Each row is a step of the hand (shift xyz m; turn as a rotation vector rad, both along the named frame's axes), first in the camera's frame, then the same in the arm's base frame.
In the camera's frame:
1: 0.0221 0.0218 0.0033 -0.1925 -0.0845 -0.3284
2: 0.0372 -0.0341 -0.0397 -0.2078 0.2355 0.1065
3: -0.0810 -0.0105 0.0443 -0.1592 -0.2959 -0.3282
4: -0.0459 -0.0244 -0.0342 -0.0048 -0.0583 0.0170
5: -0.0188 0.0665 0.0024 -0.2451 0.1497 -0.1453
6: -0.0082 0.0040 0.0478 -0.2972 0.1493 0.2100
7: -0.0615 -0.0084 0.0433 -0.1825 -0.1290 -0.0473
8: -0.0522 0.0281 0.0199 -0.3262 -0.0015 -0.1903
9: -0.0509 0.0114 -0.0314 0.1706 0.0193 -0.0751
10: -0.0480 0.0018 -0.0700 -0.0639 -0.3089 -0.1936
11: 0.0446 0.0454 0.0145 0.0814 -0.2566 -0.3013
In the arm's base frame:
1: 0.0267 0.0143 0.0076 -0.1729 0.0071 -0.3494
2: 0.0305 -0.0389 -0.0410 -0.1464 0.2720 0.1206
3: -0.0850 0.0081 0.0367 -0.1981 -0.2040 -0.3739
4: -0.0470 -0.0069 -0.0402 -0.0221 -0.0560 0.0090
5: -0.0003 0.0685 0.0095 -0.1791 0.2265 -0.1421
6: -0.0117 0.0012 0.0472 -0.2661 0.2042 0.2055
7: -0.0656 0.0048 0.0374 -0.2046 -0.0671 -0.0763
8: -0.0445 0.0394 0.0195 -0.2929 0.1096 -0.2118
9: -0.0424 0.0284 -0.0332 0.1763 -0.0217 -0.0596
10: -0.0382 0.0224 -0.0725 -0.1244 -0.2570 -0.2355
11: 0.0534 0.0293 0.0233 0.0400 -0.2367 -0.3250

